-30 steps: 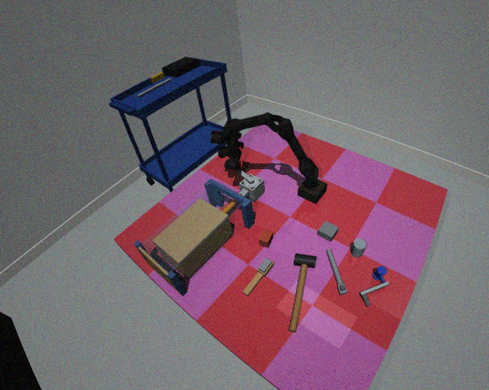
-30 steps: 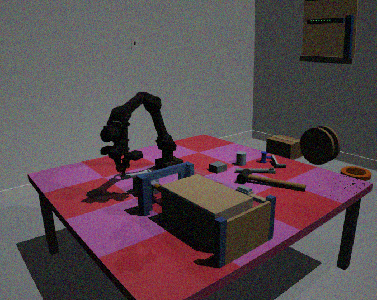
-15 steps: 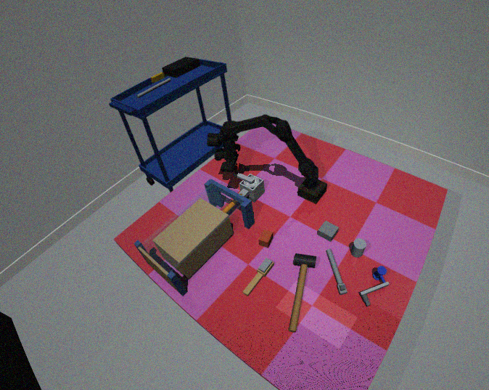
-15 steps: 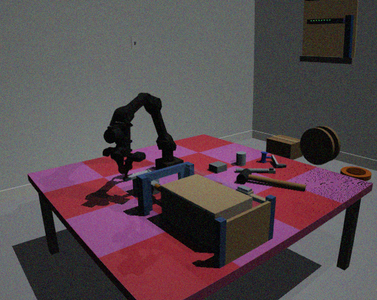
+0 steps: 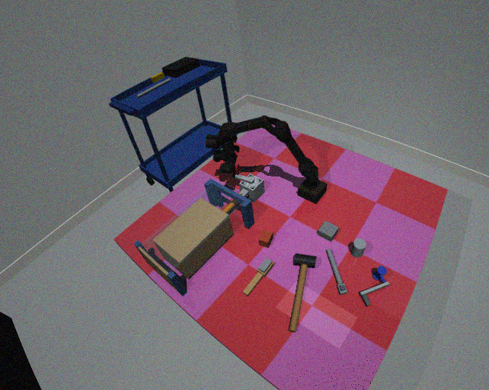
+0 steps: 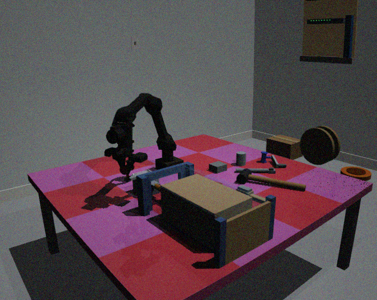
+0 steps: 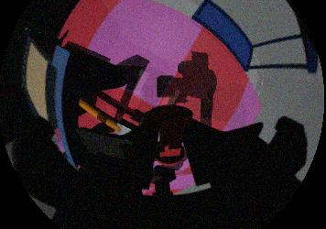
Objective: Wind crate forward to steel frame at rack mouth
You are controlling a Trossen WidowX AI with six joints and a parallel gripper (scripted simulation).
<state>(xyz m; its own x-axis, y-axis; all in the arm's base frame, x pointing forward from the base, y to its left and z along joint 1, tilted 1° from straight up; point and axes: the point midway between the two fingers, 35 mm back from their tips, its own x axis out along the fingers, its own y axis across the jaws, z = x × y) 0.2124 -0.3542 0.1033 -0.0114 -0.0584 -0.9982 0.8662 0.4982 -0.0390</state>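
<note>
Right now my gripper tip is 5 cm to the right of the red-knobbed winch handle, 2 cm above it and 1 cm past it. The rest, counted from my gripper tip: frame (13 cm ahead, 11 cm to the left, 2 cm below); then red knob (1 cm to the left, 1 cm behind, 1 cm above); then grey winch (10 cm to the left, 10 cm below, 4 cm behind).
</note>
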